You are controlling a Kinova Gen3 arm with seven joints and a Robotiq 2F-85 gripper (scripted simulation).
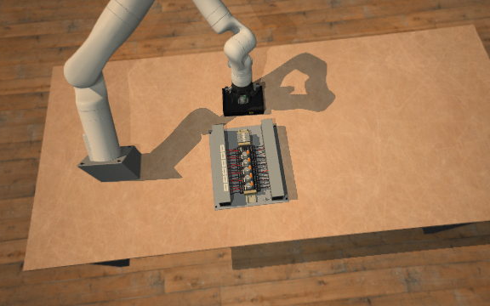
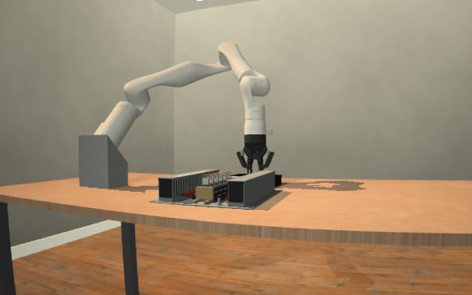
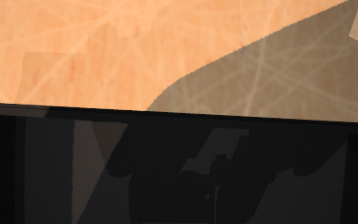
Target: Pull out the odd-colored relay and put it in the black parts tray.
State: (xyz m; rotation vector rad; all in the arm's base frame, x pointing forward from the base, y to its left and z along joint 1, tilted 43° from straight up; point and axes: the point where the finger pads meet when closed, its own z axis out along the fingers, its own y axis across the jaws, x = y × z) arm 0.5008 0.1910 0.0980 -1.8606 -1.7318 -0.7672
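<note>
Now: hand 20 mm above the black parts tray. From my hand the other things lie so: relay panel 270 mm to the right, 30 mm behind.
</note>
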